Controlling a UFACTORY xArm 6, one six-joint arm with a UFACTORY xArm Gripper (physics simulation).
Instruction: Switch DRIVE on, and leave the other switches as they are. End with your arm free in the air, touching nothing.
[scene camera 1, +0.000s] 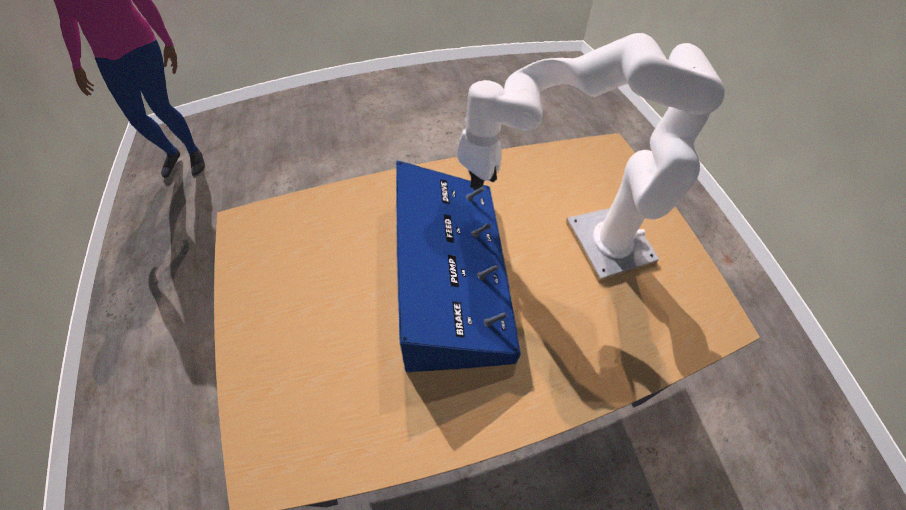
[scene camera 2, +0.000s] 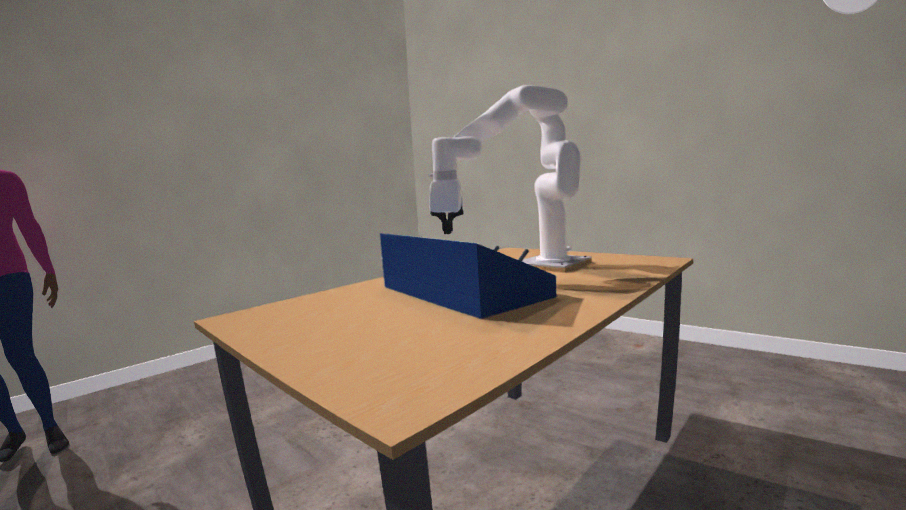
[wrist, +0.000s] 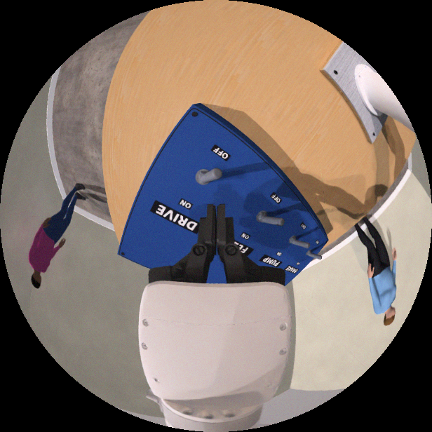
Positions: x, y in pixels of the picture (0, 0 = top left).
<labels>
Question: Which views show my gripper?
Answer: Scene camera 1, scene camera 2 and the wrist view: all of them.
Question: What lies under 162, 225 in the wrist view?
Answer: A blue switch panel.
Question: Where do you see my gripper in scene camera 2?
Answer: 447, 233
</labels>
